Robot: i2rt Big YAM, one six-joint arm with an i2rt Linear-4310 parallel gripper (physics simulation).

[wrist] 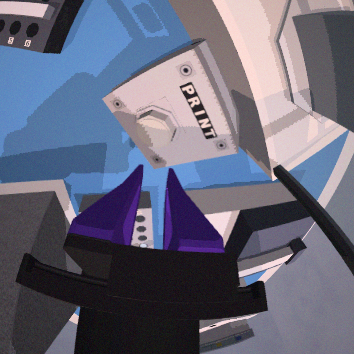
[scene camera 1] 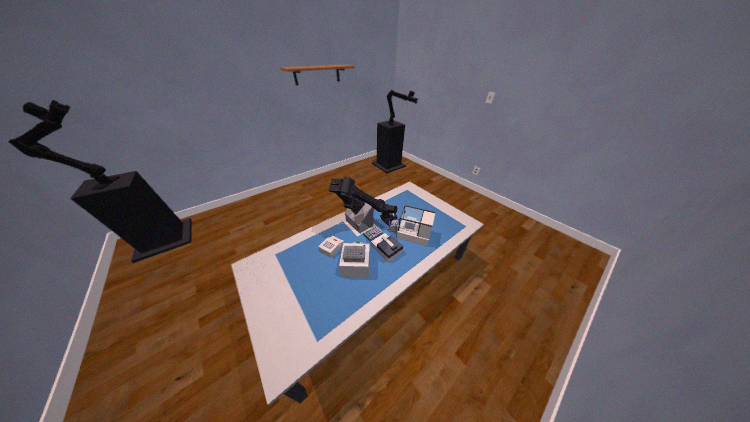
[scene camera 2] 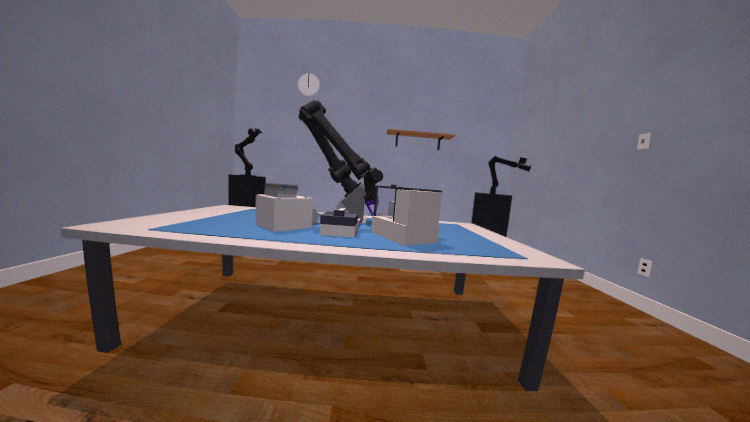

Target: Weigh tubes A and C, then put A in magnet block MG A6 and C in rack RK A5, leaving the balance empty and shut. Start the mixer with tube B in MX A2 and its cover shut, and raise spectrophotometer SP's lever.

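Where they show: gripper, fingertip midpoint: (wrist: 155,171) (scene camera 1: 389,225) (scene camera 2: 373,215); arm's base, origin of the base link: (scene camera 1: 358,206) (scene camera 2: 354,190).
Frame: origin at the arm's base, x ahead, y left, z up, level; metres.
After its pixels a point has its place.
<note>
My gripper (scene camera 1: 391,223) {x 0.240, y 0.143, z -0.109 m} (scene camera 2: 372,214) {x 0.240, y 0.143, z -0.109 m} (wrist: 155,171) {x 0.240, y 0.143, z -0.109 m} is shut to a narrow gap with nothing between its purple fingertips. The tips are close to the near edge of the pale PRINT button box (wrist: 210,95) {x 0.264, y 0.207, z -0.088 m}, in front of its round button. The balance (scene camera 1: 422,233) {x 0.491, y 0.255, z -0.051 m} (scene camera 2: 419,217) {x 0.503, y 0.333, z -0.064 m} stands beside this box, with a clear, dark-framed chamber. A rack (scene camera 1: 372,232) (wrist: 141,234) shows partly between the fingers, with a pale tube top. The dark-topped device (scene camera 1: 389,247) {x 0.435, y -0.001, z -0.079 m} (scene camera 2: 338,218) {x 0.480, y 0.019, z -0.098 m} stands beside the rack. A white machine (scene camera 1: 355,270) {x 0.458, y -0.301, z -0.082 m} (scene camera 2: 283,214) {x 0.474, y -0.212, z -0.102 m} carries a grey holed block. Tube letters are unreadable.
A dark numbered block (wrist: 37,44) {x 0.144, y 0.241, z -0.134 m} is at the upper left of the wrist view. A white keypad-like box (scene camera 1: 330,246) {x 0.176, y -0.344, z -0.100 m} lies left of the white machine. My arm's grey base (scene camera 1: 359,218) {x 0.089, y -0.043, z -0.049 m} stands near the table edge. Two other arms stand on black pedestals (scene camera 1: 390,144) (scene camera 1: 133,215) beyond the table.
</note>
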